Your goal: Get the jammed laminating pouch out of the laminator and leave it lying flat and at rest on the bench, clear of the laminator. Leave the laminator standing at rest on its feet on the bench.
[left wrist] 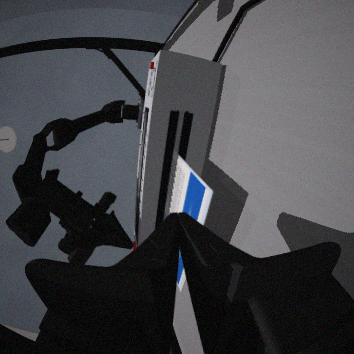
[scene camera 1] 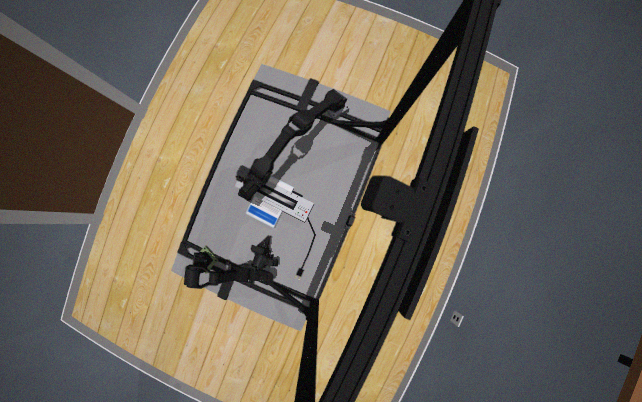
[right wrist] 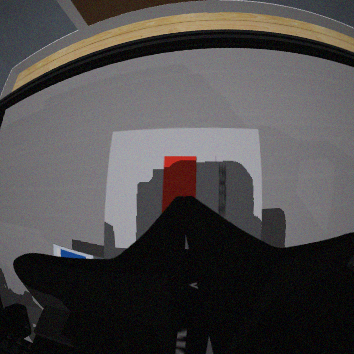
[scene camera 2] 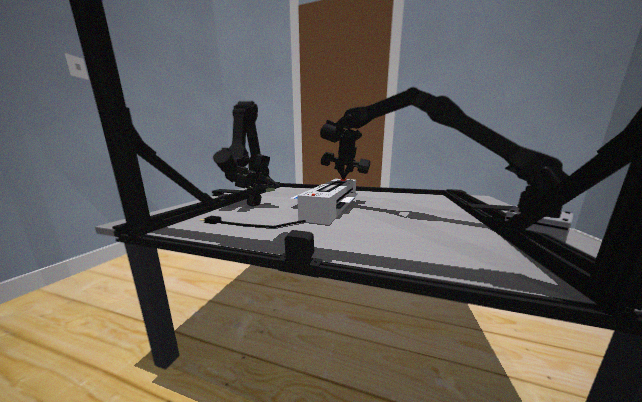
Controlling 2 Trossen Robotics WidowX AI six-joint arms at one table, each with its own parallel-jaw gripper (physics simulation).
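Pixels of known places: left gripper, fingertip midpoint: (left wrist: 177, 219) (scene camera 1: 269, 235) (scene camera 2: 279, 186); right gripper, fingertip midpoint: (left wrist: 131, 246) (right wrist: 183, 203) (scene camera 2: 343, 178); left arm's base, origin of the base link: (scene camera 1: 204, 260); right arm's base, origin of the base link: (left wrist: 137, 112) (scene camera 1: 335, 104) (scene camera 2: 539, 212).
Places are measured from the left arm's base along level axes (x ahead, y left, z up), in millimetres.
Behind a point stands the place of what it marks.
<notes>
The white laminator (scene camera 1: 303, 207) @[x 539, y -176, z 55 mm] (scene camera 2: 317, 209) @[x 553, y -208, z 19 mm] (left wrist: 192, 80) @[x 486, y -198, z 11 mm] (right wrist: 122, 145) @[x 393, y 123, z 55 mm] stands upright on the bench. The pouch, with its blue panel (scene camera 1: 262, 215) @[x 373, y -58, z 13 mm] (left wrist: 196, 195) @[x 385, y -115, z 13 mm] (right wrist: 73, 254) @[x 354, y 13, z 13 mm], sticks out of the laminator's slot on the side facing my left gripper. A white sheet end (scene camera 1: 284, 187) @[x 543, y -41, z 15 mm] (scene camera 2: 345, 201) @[x 555, y -64, z 13 mm] shows on the opposite side. My left gripper (scene camera 1: 269, 238) @[x 333, y -153, z 52 mm] (left wrist: 177, 219) @[x 333, y -153, z 52 mm] is shut and empty, apart from the pouch. My right gripper (scene camera 2: 344, 177) @[x 443, y 102, z 62 mm] (right wrist: 183, 203) @[x 443, y 102, z 62 mm] is shut and empty, its tips at or just above the red block (right wrist: 180, 175) @[x 436, y 116, z 60 mm] on the laminator's far end. Contact cannot be told.
A black cord with a plug (scene camera 1: 300, 272) @[x 302, y -380, z -11 mm] (scene camera 2: 212, 219) @[x 314, y -386, z -12 mm] runs from the laminator's near end across the bench. A green piece (scene camera 1: 207, 253) @[x 37, y 12, z 9 mm] shows by the left arm's base. The black frame rail (scene camera 2: 400, 286) @[x 816, y -317, z -40 mm] edges the bench, with a black box (scene camera 2: 299, 246) @[x 659, y -388, z 11 mm] on it.
</notes>
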